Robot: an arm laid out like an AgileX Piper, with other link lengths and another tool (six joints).
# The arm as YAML. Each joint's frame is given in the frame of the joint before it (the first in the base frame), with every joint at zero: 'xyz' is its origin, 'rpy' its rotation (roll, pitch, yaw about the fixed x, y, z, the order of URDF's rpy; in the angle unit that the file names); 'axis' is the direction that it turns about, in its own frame. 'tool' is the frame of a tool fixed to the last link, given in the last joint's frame.
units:
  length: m
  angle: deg
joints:
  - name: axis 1
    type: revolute
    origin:
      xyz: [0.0, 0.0, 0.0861]
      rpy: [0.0, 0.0, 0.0]
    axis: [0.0, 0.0, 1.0]
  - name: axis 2
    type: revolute
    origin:
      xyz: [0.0, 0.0, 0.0]
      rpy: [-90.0, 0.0, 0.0]
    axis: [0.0, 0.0, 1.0]
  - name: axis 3
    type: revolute
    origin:
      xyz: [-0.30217, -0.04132, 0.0]
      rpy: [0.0, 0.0, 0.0]
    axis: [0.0, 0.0, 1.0]
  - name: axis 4
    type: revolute
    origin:
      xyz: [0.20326, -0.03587, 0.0]
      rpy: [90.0, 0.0, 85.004]
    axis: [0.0, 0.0, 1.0]
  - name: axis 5
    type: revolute
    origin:
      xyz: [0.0, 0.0, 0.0]
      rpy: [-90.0, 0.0, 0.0]
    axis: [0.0, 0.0, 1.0]
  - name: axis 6
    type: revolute
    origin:
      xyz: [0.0, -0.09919, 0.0]
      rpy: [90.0, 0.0, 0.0]
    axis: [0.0, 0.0, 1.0]
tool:
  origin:
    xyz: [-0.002, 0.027, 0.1]
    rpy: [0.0, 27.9, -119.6]
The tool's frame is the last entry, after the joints.
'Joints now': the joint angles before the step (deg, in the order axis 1, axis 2, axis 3, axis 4, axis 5, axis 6). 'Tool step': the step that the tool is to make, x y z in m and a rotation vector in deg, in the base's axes. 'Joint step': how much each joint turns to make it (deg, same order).
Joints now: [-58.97 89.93 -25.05 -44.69 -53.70 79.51]
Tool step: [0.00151 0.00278 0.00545 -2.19 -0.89 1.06]
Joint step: [0.00 0.00 0.00 -0.04 -1.82 -1.83]
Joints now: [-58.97 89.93 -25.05 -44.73 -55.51 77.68]
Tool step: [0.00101 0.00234 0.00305 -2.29 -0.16 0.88]
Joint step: [0.00 0.01 0.01 -0.09 -1.14 -2.14]
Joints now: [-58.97 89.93 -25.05 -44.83 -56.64 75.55]
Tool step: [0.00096 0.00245 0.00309 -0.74 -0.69 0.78]
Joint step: [0.00 0.00 0.00 -0.38 -1.11 -0.35]
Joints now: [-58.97 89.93 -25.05 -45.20 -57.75 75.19]
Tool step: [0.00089 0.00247 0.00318 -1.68 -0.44 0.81]
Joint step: [0.00 0.01 0.00 -0.21 -1.17 -1.41]
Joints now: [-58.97 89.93 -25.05 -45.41 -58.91 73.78]
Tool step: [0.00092 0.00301 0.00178 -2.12 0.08 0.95]
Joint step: [0.00 0.00 0.01 -0.43 -0.87 -1.92]
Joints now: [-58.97 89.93 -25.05 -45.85 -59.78 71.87]
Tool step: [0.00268 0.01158 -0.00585 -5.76 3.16 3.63]
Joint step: [0.00 0.01 0.00 -3.35 0.04 -5.24]
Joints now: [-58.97 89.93 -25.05 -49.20 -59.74 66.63]
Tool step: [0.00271 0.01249 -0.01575 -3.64 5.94 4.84]
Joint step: [0.00 0.00 -1.15 -6.93 3.46 -1.49]
